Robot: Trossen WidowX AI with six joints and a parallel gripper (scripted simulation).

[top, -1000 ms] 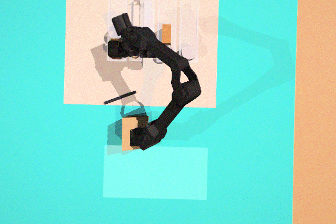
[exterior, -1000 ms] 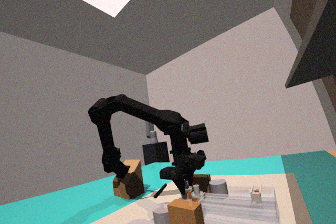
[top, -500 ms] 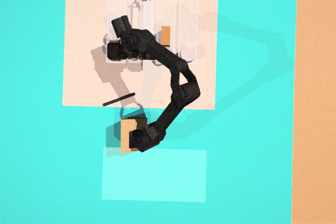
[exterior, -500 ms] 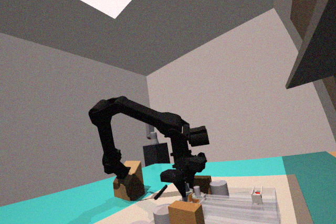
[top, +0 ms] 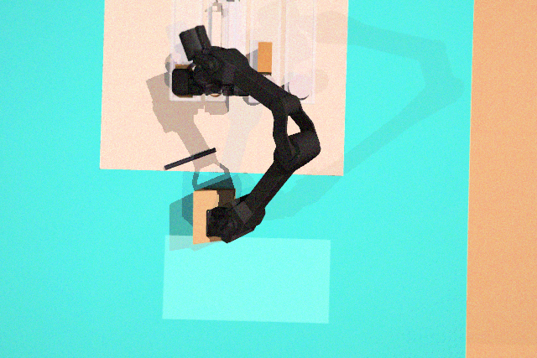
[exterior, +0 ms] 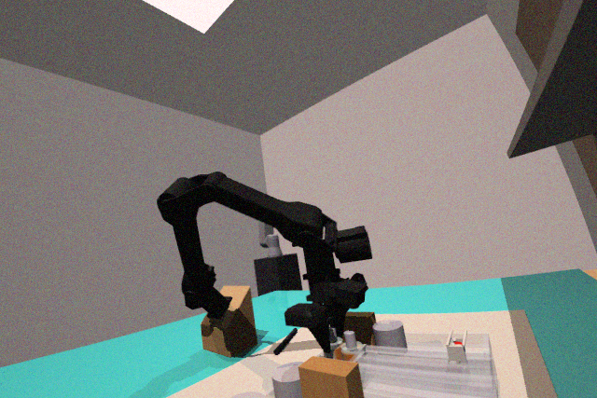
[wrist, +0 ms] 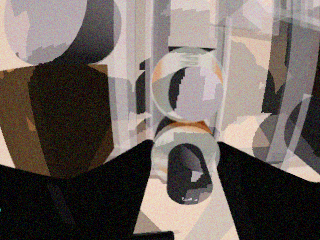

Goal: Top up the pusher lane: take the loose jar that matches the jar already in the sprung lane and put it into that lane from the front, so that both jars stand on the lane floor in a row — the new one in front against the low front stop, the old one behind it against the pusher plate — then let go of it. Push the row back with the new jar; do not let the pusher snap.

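My gripper tip is 140 mm short of the sprung lane, 30 mm to the left of it and 20 mm above it. The rest, counted from my gripper tip: red mark 220 mm ahead, 40 mm to the right, 30 mm above; then black pen 180 mm behind, 60 mm to the left, 30 mm below.
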